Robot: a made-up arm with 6 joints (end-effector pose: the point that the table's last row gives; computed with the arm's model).
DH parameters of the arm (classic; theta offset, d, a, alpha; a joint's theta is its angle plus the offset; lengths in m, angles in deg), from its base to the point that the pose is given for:
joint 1: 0 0.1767 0 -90
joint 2: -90 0 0.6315 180
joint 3: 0 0 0 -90
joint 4: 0 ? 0 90
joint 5: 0 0.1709 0 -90
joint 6: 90 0 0 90
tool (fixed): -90 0 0 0
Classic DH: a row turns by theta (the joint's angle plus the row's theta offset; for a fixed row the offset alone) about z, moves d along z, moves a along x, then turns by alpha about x.
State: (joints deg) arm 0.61 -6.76 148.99 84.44 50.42 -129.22
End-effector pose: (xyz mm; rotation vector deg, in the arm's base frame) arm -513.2 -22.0 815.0 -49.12 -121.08 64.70
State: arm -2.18 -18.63 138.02 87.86 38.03 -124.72
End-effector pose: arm -640.9 18.0 778.8 -40.31 -131.51 53.95
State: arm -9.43 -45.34 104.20 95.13 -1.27 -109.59
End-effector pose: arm -870.0 160.0 679.1 -5.47 -148.15 14.99
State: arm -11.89 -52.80 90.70 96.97 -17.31 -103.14
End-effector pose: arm -905.2 211.8 663.0 8.99 -146.78 -3.89
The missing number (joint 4, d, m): -0.4049
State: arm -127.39 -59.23 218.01 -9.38 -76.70 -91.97
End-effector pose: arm 181.3 514.9 94.6 -91.40 -17.91 49.27
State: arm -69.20 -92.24 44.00 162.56 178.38 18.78
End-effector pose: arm -188.1 954.3 395.1 139.41 -71.56 -77.86
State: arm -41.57 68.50 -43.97 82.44 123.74 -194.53
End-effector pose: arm 426.0 -407.9 -30.8 -126.83 -43.71 -20.90
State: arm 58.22 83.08 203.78 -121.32 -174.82 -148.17
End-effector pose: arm 211.9 510.7 675.5 -7.13 68.43 40.73
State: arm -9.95 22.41 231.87 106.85 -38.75 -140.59
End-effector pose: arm -22.3 54.2 419.0 -18.29 123.11 -54.07
